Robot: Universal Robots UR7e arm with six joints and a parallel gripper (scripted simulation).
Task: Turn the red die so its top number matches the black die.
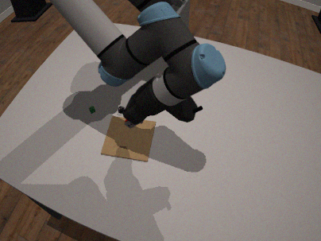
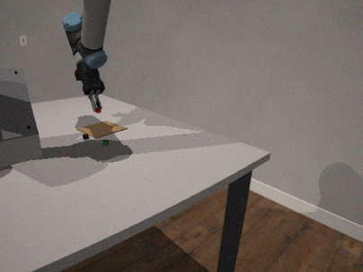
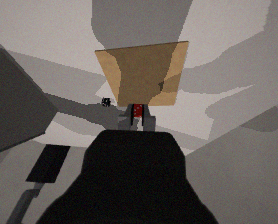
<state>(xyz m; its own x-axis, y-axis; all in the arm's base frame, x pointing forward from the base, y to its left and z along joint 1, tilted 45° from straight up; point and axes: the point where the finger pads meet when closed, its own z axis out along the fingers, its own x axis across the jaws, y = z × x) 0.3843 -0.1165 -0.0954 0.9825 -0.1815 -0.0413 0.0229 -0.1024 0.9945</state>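
Now: the red die 1 cm to the right of my hand and 2 cm below it. The rest, counted from my hand: green die 7 cm behind, 17 cm to the right, 8 cm below; then black die 9 cm behind, 7 cm to the right, 8 cm below; then tan mat 2 cm to the right, 9 cm below.
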